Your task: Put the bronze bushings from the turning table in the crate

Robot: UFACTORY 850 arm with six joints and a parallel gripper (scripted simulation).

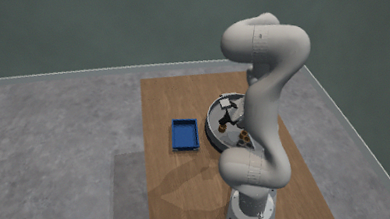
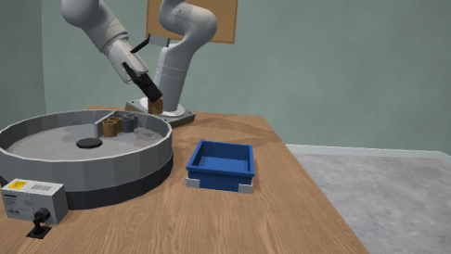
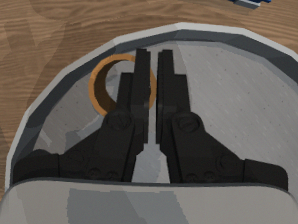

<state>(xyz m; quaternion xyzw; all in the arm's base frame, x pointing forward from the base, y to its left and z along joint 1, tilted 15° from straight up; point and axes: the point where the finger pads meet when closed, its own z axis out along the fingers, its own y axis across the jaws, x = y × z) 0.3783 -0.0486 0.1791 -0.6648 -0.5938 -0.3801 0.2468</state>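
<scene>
My hand is 7 cm short of the blue crate, 18 cm to the right of it and 16 cm above it. From my hand the other things lie so: turning table 3 cm ahead, 16 cm to the right, 13 cm below.
</scene>
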